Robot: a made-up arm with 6 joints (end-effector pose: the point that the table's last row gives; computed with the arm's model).
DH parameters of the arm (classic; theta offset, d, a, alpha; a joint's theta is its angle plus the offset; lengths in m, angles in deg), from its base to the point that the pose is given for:
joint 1: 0 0.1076 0 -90
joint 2: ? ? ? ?
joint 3: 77.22 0 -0.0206 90
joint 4: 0 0.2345 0 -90
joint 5: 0 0 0.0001 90
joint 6: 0 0.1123 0 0
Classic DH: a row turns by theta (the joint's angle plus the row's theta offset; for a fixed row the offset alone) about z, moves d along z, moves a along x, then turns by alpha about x.
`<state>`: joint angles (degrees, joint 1 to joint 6).
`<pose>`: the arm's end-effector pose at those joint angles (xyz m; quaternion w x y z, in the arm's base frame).
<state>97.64 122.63 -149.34 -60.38 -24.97 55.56</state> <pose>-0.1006 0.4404 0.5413 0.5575 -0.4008 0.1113 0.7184</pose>
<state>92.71 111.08 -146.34 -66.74 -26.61 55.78</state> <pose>-0.0635 0.3660 0.6073 0.6383 -0.3755 0.0511 0.6700</pose>
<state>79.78 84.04 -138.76 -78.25 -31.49 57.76</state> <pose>-0.0302 0.1554 0.6973 0.7857 -0.3164 -0.0699 0.5270</pose>
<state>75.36 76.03 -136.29 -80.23 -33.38 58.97</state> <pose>-0.0391 0.0909 0.7053 0.8150 -0.3016 -0.1016 0.4842</pose>
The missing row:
joint 2: 7.78 0 -0.2882 0
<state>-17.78 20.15 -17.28 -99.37 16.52 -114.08</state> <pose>0.0725 -0.0564 0.2811 0.4038 0.6775 -0.0098 0.6147</pose>
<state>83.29 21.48 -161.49 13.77 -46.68 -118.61</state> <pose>-0.0466 -0.5624 0.3453 0.6336 0.7575 0.1377 -0.0762</pose>
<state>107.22 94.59 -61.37 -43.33 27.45 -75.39</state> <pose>-0.0690 0.3430 0.2160 0.3349 -0.8817 -0.2830 -0.1741</pose>
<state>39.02 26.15 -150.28 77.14 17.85 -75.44</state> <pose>-0.3821 -0.2663 0.5251 0.9012 -0.0396 -0.3282 0.2804</pose>
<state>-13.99 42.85 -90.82 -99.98 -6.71 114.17</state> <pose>0.0137 0.0098 0.6177 0.9434 0.0265 0.3301 0.0199</pose>
